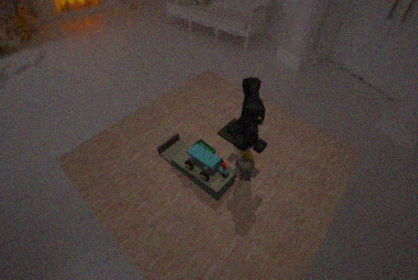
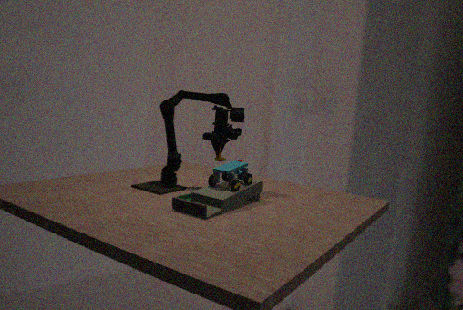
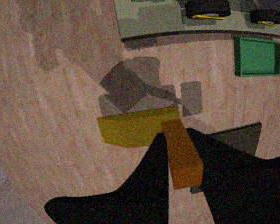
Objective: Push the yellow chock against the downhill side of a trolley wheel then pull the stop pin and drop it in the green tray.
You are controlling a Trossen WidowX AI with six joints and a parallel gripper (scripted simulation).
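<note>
Now: the red-headed stop pin 13 cm ahead of my gripper tip, 3 cm to the right of it and 4 cm below it. Also, from my gripper tip: yellow chock (2 cm to the left, 1 cm below); grey-green ramp (13 cm ahead, 14 cm to the right, 12 cm below); trolley (13 cm ahead, 13 cm to the right, 6 cm below).
</note>
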